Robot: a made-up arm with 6 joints. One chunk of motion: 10 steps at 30 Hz.
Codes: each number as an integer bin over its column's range. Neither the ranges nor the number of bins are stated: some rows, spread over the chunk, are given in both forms.
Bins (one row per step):
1: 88 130 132 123 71 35
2: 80 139 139 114 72 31
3: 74 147 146 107 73 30
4: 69 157 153 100 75 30
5: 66 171 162 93 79 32
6: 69 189 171 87 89 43
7: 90 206 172 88 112 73
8: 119 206 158 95 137 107
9: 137 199 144 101 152 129
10: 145 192 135 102 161 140
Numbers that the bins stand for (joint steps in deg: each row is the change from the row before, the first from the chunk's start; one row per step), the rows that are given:
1: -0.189 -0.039 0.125 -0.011 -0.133 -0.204
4: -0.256 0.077 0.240 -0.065 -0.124 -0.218
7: -0.182 0.289 0.344 -0.093 -0.036 -0.100
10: 0.012 0.228 0.141 -0.060 0.079 0.084
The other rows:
2: -0.218 0.000 0.163 -0.032 -0.131 -0.215
3: -0.239 0.034 0.202 -0.048 -0.128 -0.218
5: -0.267 0.138 0.289 -0.081 -0.114 -0.212
6: -0.256 0.215 0.339 -0.095 -0.091 -0.182
8: -0.080 0.289 0.267 -0.076 0.022 -0.006
9: -0.016 0.258 0.191 -0.062 0.058 0.054

